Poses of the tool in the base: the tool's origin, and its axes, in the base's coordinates. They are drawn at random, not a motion.
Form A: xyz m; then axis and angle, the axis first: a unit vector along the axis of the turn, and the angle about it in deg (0 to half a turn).
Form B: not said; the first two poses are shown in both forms.
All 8 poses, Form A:
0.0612 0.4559 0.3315 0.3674 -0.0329 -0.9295 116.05
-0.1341 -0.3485 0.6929 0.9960 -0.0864 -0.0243 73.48
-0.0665 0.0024 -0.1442 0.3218 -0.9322 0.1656 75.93
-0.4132 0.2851 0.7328 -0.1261 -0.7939 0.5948 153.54
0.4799 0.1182 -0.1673 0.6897 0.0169 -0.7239 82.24
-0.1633 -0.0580 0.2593 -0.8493 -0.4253 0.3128 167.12
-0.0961 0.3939 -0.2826 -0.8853 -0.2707 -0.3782 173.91
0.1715 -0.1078 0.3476 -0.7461 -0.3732 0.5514 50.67
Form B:
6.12 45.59 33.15 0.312 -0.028 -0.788 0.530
-13.41 -34.85 69.29 0.596 -0.052 -0.015 0.801
-6.65 0.24 -14.42 0.198 -0.573 0.102 0.788
-41.32 28.51 73.28 -0.123 -0.773 0.579 0.229
47.99 11.82 -16.73 0.454 0.011 -0.476 0.753
-16.33 -5.80 25.93 -0.844 -0.423 0.311 0.112
-9.61 39.39 -28.26 -0.884 -0.270 -0.378 0.053
17.15 -10.78 34.76 -0.319 -0.160 0.236 0.904

